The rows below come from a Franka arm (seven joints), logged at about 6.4 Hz.
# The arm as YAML. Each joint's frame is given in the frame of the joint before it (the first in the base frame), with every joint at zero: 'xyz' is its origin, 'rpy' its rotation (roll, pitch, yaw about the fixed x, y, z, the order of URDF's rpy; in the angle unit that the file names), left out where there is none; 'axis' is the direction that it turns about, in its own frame. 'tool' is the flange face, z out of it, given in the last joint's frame.
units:
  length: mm
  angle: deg
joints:
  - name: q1
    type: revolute
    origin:
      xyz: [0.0, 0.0, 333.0]
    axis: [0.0, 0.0, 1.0]
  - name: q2
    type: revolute
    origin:
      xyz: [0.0, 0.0, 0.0]
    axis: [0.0, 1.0, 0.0]
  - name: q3
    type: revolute
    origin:
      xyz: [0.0, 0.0, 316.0]
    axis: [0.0, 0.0, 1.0]
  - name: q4
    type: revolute
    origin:
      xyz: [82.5, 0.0, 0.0]
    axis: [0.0, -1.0, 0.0]
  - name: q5
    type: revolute
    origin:
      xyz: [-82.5, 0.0, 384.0]
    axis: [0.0, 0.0, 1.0]
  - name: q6
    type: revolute
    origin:
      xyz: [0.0, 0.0, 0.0]
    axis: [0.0, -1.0, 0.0]
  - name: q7
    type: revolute
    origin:
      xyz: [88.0, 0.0, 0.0]
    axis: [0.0, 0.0, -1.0]
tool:
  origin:
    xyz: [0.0, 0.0, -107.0]
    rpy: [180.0, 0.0, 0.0]
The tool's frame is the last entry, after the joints.
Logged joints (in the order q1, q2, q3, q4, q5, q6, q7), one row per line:
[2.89 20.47 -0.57 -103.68 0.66 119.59 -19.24]
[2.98 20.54 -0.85 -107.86 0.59 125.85 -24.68]
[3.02 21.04 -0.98 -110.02 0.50 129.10 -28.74]
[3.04 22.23 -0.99 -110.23 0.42 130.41 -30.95]
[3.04 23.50 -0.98 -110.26 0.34 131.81 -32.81]
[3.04 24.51 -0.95 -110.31 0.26 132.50 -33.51]
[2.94 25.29 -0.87 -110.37 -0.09 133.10 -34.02]
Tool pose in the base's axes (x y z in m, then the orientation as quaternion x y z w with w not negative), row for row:
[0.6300 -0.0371 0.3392 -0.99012 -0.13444 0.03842 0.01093]
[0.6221 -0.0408 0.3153 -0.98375 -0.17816 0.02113 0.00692]
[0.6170 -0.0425 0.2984 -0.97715 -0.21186 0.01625 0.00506]
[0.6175 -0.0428 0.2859 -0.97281 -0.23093 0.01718 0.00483]
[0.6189 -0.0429 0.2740 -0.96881 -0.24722 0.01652 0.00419]
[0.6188 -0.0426 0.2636 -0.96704 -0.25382 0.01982 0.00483]
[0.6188 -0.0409 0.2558 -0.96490 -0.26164 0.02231 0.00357]
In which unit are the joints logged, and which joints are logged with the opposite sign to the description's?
The joints are logged in degrees. Opposite sign: q1.
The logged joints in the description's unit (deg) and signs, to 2 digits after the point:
[-2.89 20.47 -0.57 -103.68 0.66 119.59 -19.24]
[-2.98 20.54 -0.85 -107.86 0.59 125.85 -24.68]
[-3.02 21.04 -0.98 -110.02 0.50 129.10 -28.74]
[-3.04 22.23 -0.99 -110.23 0.42 130.41 -30.95]
[-3.04 23.50 -0.98 -110.26 0.34 131.81 -32.81]
[-3.04 24.51 -0.95 -110.31 0.26 132.50 -33.51]
[-2.94 25.29 -0.87 -110.37 -0.09 133.10 -34.02]

